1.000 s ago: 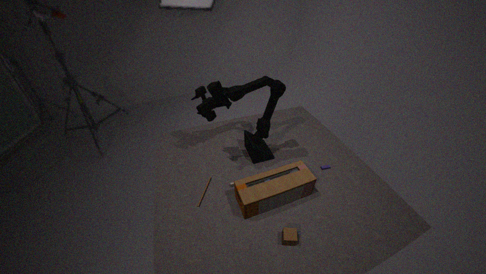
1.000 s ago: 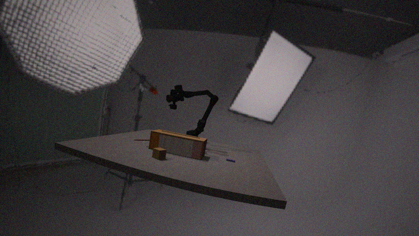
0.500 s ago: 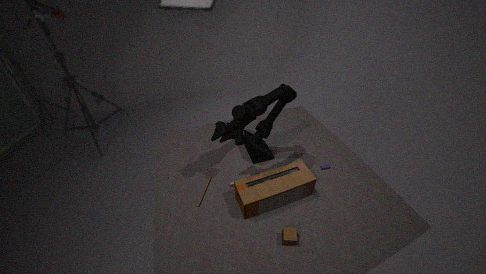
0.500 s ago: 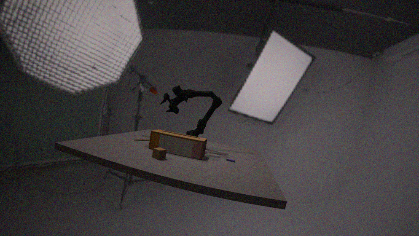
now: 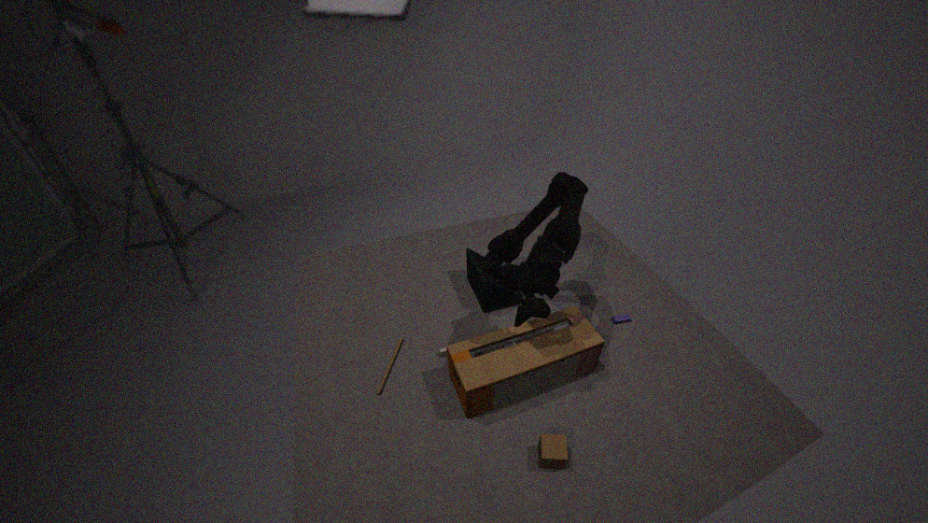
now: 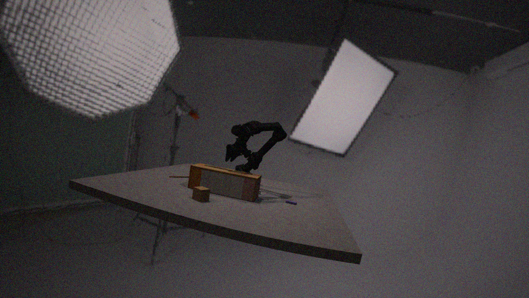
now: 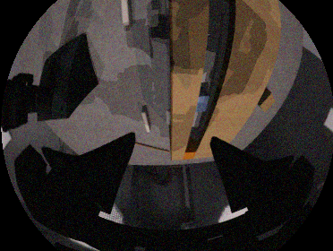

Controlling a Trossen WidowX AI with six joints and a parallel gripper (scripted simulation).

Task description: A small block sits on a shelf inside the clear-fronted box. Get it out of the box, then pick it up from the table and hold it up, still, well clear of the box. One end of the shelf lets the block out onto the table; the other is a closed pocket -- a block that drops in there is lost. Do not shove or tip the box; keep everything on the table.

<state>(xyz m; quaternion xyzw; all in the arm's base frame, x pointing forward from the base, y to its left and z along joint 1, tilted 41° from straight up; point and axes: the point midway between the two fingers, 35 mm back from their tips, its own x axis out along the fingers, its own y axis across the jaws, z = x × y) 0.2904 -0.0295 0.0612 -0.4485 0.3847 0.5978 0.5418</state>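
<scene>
Right now my gripper tip is 110 mm above the long tan box, 30 mm short of it and 20 mm to the right of it. Also, from my gripper tip: tan cube: 310 mm ahead, 140 mm below, 30 mm to the left; then thin wooden stick: 330 mm to the right, 170 mm below, 20 mm behind.
</scene>
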